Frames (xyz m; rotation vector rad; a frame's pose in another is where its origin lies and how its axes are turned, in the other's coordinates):
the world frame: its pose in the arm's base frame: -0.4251 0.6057 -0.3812 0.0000 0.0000 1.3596
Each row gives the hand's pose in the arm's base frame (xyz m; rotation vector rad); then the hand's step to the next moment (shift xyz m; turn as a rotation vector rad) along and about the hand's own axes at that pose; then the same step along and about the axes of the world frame.
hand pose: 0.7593 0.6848 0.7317 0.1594 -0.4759 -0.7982
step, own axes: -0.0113 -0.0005 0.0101 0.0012 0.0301 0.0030
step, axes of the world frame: 0.0055 0.0133 0.0048 0.0236 -0.0142 0.0125
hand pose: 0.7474 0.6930 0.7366 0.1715 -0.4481 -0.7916
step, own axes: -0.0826 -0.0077 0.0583 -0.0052 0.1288 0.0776
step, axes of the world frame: 0.0366 0.0917 0.0229 0.1019 -0.0245 0.1079
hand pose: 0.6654 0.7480 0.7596 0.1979 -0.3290 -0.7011
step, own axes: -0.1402 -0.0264 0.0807 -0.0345 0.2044 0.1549
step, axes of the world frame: 0.0353 0.1561 0.0353 0.1702 -0.0061 0.1948
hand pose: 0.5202 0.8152 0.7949 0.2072 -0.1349 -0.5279
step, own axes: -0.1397 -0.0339 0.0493 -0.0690 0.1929 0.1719
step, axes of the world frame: 0.0038 0.1490 0.0297 0.1673 0.0323 0.2061
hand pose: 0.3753 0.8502 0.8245 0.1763 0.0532 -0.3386
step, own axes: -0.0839 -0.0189 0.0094 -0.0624 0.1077 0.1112
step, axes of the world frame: -0.0099 0.0850 0.0130 0.0937 0.0408 0.1320
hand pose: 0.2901 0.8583 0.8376 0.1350 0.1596 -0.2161
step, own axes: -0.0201 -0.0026 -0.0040 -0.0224 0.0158 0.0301
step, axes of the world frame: -0.0022 0.0205 -0.0008 0.0121 0.0167 0.0351
